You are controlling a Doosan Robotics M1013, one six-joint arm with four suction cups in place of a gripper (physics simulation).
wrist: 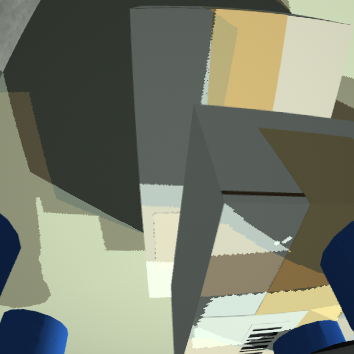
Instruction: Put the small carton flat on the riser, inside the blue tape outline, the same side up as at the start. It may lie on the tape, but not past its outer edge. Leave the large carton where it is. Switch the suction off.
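Frame: origin at the arm's base, x ahead, y left, z up, level; millimetres.
Where they show: hand, tool point: (165,291).
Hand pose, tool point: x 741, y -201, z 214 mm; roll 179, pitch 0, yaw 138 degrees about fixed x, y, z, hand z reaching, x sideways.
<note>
Each offset is from my tool point to the top centre of the thing. Level surfaces: height alone.
My suction gripper (310,338) shows as blue cups at the left and right edges of the wrist view. The right-hand cups are on the small carton {dz +13, dx -30, dy +53 mm} (240,275), which hangs from them. The left-hand cups touch nothing that I can see. The small carton has a barcode label low in the view and a dark slit across it. It covers part of the large carton {dz -117, dx -8, dy +73 mm} (170,100), which stands behind it with a grey side and a yellow and cream face. The contact under the cups is partly hidden. The riser and the blue tape outline cannot be made out.
A pale green surface {dz -218 mm} (90,280) lies at the lower left, with brown-grey shadows across it. A large dark area lies left of the large carton. A grey patch shows in the top left corner. The large carton stands close beside the small one in the view.
</note>
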